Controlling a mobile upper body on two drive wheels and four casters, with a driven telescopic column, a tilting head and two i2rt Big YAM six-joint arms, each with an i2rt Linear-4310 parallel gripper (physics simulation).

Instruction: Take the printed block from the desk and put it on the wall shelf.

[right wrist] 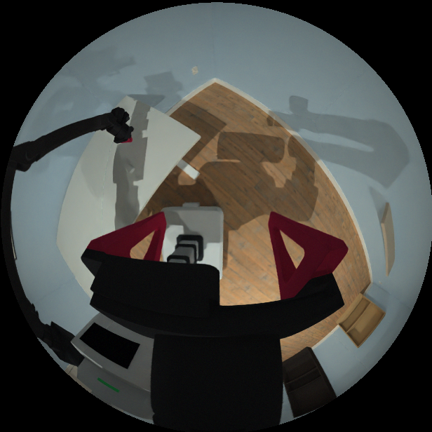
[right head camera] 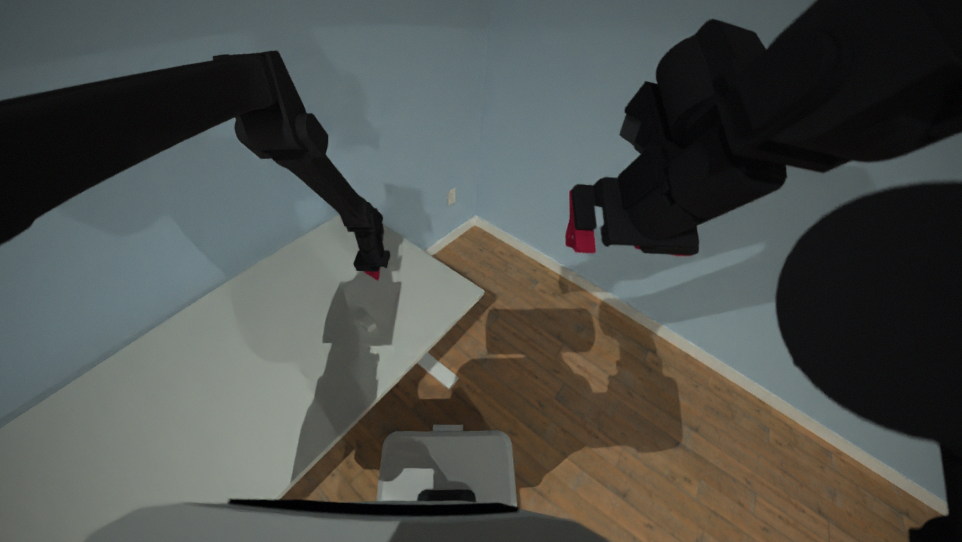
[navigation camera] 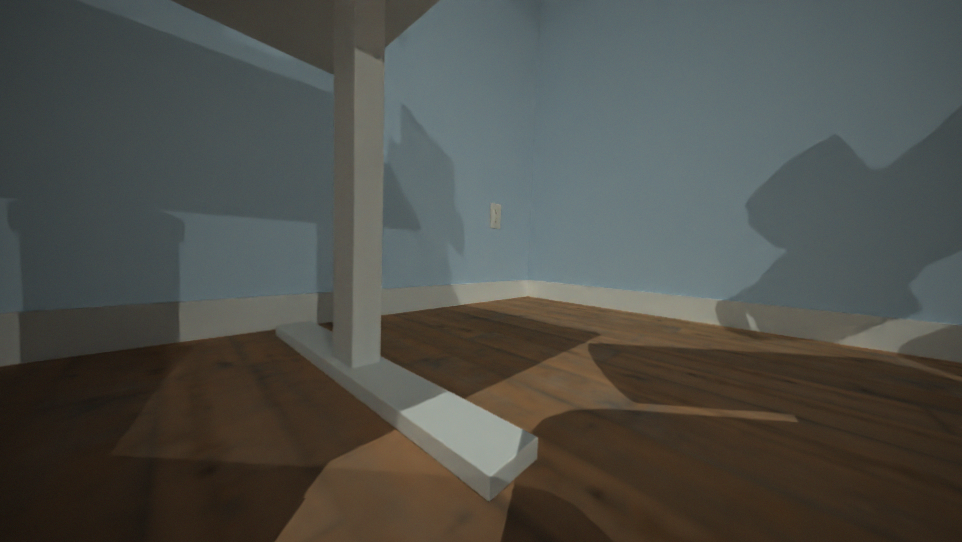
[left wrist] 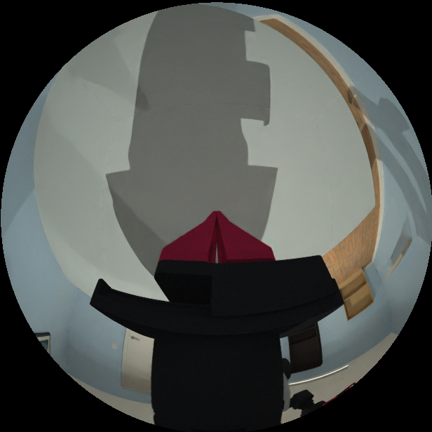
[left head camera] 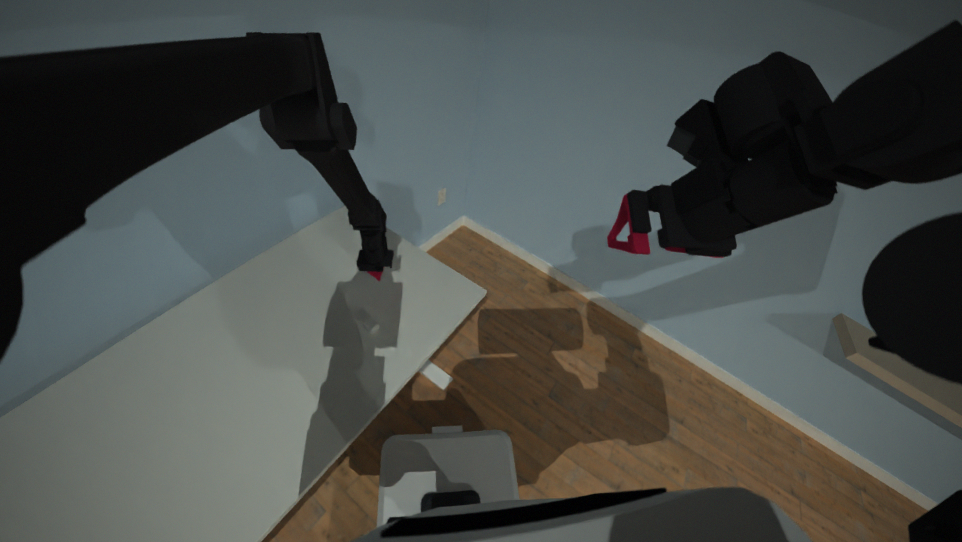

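The pale desk (left head camera: 168,403) (right head camera: 168,403) (left wrist: 305,185) (right wrist: 85,200) stands at the left. A small pale shape (left head camera: 370,327) (right head camera: 368,327) in the arm's shadow on the desk may be the printed block; it is too faint to tell. No block shows clearly in the left wrist view. My left gripper (left head camera: 376,276) (right head camera: 372,275) (left wrist: 216,216) is shut and empty above the desk, its red tips touching. My right gripper (left head camera: 658,251) (right head camera: 615,250) (right wrist: 216,217) is open and empty, right of the desk. The light wooden wall shelf (left head camera: 898,377) (right wrist: 388,240) is at the right.
The desk's foot (left head camera: 437,375) (navigation camera: 464,430) reaches out over the wooden floor. My grey base (left head camera: 471,454) (right head camera: 471,454) stands close to the desk's edge. Blue walls meet behind the desk. A tan open box (right wrist: 362,320) and a dark one (right wrist: 310,382) show lower right in the right wrist view.
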